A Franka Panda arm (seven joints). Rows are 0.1 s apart.
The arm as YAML. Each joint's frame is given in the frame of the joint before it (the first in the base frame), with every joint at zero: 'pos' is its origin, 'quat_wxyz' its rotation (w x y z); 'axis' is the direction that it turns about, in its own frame. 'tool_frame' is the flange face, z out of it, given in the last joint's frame.
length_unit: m
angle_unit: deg
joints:
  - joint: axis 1
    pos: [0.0, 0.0, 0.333]
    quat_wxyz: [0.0, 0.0, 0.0, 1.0]
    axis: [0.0, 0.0, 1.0]
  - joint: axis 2
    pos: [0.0, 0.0, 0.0]
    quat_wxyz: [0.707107, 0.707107, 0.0, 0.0]
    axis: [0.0, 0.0, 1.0]
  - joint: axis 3
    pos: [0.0, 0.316, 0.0]
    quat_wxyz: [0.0, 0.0, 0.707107, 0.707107]
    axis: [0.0, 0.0, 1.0]
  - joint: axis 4
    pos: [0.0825, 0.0, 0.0]
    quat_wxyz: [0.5, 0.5, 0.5, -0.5]
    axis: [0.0, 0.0, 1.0]
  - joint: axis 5
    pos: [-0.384, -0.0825, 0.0]
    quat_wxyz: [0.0, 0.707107, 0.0, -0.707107]
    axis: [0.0, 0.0, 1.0]
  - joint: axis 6
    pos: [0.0, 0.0, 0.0]
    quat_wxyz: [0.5, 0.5, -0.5, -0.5]
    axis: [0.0, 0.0, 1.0]
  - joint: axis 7
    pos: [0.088, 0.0, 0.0]
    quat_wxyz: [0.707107, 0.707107, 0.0, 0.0]
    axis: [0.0, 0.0, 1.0]
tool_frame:
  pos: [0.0, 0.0, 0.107]
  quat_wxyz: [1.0, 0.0, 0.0, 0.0]
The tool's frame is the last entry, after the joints.
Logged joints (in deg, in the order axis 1, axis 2, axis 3, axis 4, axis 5, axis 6, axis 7), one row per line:
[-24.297, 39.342, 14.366, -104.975, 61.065, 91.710, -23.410]
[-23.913, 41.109, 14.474, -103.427, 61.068, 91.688, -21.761]
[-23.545, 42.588, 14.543, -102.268, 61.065, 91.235, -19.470]
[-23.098, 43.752, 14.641, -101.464, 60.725, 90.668, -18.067]
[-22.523, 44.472, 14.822, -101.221, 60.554, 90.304, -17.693]
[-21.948, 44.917, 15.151, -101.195, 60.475, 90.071, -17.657]
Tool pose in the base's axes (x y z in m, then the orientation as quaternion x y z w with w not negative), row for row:
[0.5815, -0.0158, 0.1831, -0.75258, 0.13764, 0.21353, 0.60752]
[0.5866, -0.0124, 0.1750, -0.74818, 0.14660, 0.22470, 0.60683]
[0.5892, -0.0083, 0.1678, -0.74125, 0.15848, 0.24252, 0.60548]
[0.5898, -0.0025, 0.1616, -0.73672, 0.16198, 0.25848, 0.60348]
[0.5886, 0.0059, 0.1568, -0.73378, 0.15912, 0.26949, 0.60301]
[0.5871, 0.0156, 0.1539, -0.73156, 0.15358, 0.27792, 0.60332]
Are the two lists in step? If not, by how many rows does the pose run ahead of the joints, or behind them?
They are in step.
